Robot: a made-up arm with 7 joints.
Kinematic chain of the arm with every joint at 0, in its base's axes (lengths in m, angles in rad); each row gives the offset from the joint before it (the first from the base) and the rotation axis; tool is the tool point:
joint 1: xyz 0 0 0.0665 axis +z
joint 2: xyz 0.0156 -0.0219 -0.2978 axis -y
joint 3: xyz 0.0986 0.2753 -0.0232 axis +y
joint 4: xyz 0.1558 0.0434 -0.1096 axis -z
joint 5: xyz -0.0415 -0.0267 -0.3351 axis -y
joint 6: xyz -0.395 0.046 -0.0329 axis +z
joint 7: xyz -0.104 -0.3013 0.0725 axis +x
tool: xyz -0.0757 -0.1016 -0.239
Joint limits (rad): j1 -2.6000..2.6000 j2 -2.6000..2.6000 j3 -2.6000..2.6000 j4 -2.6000..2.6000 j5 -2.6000..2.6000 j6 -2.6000..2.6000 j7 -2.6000..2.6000
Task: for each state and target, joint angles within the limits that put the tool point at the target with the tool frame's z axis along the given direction. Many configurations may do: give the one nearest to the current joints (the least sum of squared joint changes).
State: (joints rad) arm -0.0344 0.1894 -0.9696 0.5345 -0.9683 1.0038 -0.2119
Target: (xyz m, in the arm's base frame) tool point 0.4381 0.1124 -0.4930 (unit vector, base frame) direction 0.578 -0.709 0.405
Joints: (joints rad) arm -0.4376 0.1933 -0.9039 0.5138 -1.8053 1.6176 0.3463
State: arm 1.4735 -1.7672 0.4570 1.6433 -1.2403 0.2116 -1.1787
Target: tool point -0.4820 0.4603 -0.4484 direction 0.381 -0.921 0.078
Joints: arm 1.0475 -2.5112 0.9599 2.0832 -1.4132 0.0650 -1.1494
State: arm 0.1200 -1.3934 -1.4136 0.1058 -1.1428 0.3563 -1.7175
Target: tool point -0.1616 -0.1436 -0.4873 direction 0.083 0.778 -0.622
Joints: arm -0.0672 -1.1000 -1.7534 -0.0416 -0.3802 0.1348 -2.2084
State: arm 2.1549 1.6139 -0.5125 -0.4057 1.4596 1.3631 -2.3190
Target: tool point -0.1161 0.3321 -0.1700 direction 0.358 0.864 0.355
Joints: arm 1.3484 1.5988 -0.0631 -0.4153 1.0700 1.8990 -2.2348
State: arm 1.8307 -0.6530 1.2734 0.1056 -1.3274 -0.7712 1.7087
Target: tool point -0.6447 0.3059 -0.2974 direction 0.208 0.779 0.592
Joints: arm 1.1713 -0.5702 1.2468 0.9052 -0.8955 -1.0047 1.6157
